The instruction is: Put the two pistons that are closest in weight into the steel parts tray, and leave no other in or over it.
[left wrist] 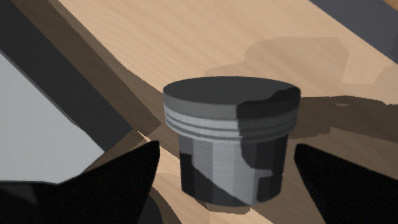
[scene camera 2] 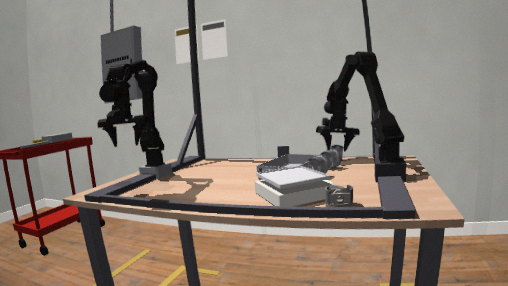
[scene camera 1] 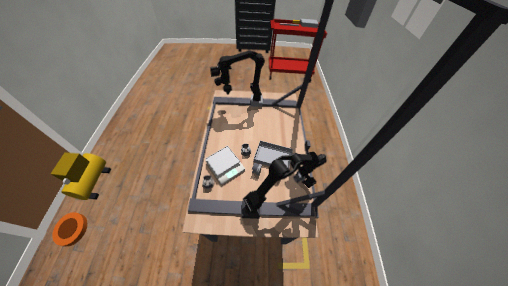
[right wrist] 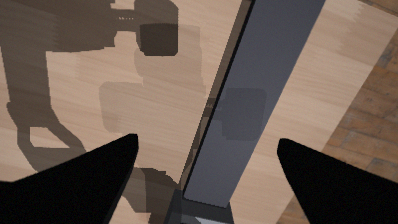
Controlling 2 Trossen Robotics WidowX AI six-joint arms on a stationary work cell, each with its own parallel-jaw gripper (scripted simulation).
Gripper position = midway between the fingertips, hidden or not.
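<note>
I can see my left gripper (scene camera 2: 336,151) here, along with my right gripper (scene camera 2: 126,146) and a white scale (scene camera 2: 296,195). There's the white scale (scene camera 1: 238,168) again. Then I see my left gripper (left wrist: 226,149) and a steel parts tray (left wrist: 54,140), but the white scale is out of frame in the left wrist view. My right gripper (right wrist: 208,143) is there too, while the steel parts tray is out of frame in the right wrist view.
</note>
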